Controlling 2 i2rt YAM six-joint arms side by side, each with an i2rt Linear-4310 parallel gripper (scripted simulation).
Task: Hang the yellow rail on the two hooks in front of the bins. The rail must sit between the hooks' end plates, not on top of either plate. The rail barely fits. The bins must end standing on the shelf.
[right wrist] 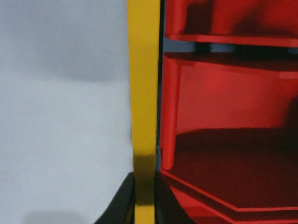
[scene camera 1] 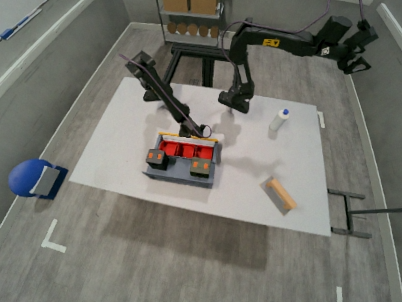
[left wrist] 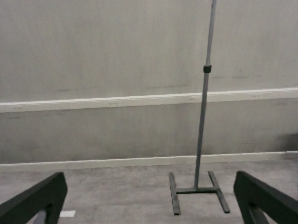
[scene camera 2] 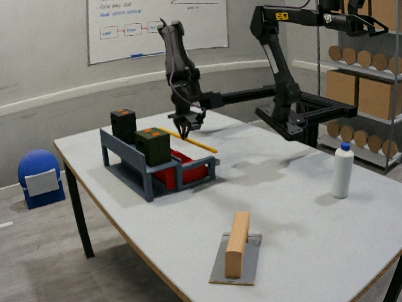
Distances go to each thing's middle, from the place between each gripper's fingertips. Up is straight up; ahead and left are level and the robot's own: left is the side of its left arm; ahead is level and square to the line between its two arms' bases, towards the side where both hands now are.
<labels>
Now: right hand 130 mm short of the blue-grey shelf (scene camera 2: pixel 147 189) and 40 mm above it. From my right hand the other things lie so: green box (scene camera 2: pixel 154 143) (200 mm ahead, 110 mm to the left, 50 mm above).
I see my left gripper (scene camera 1: pixel 367 59) 60 cm to the left of the green box, 42 cm above it and 39 cm short of it. From my left hand the other things lie so: blue-grey shelf: 71 cm to the right, 50 cm below, 32 cm ahead.
</labels>
